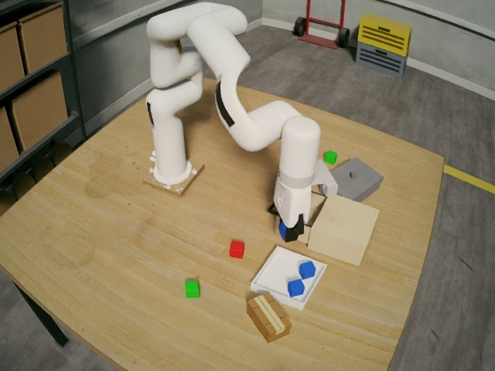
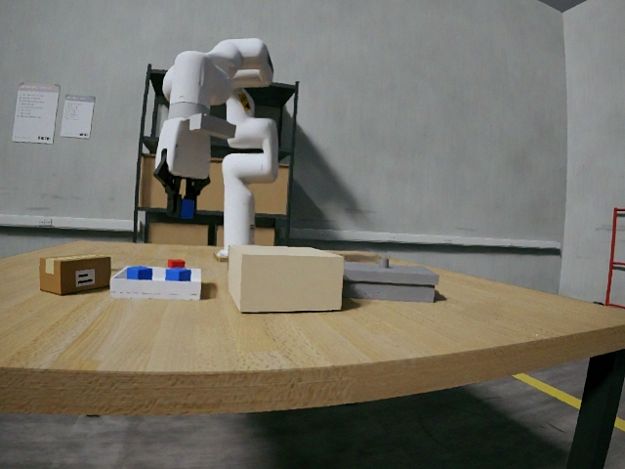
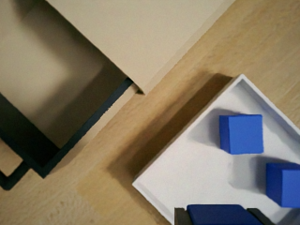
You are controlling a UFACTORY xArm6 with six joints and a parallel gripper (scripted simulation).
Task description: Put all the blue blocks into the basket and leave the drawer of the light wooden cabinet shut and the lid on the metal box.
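The white basket lies 4 cm ahead of my hand, 3 cm to the right of it and 14 cm below it. Also, from my hand: red block: 13 cm behind, 2 cm to the right, 13 cm below; then light wooden cabinet: 4 cm ahead, 17 cm to the left, 11 cm below; then cardboard box: 6 cm ahead, 17 cm to the right, 12 cm below.
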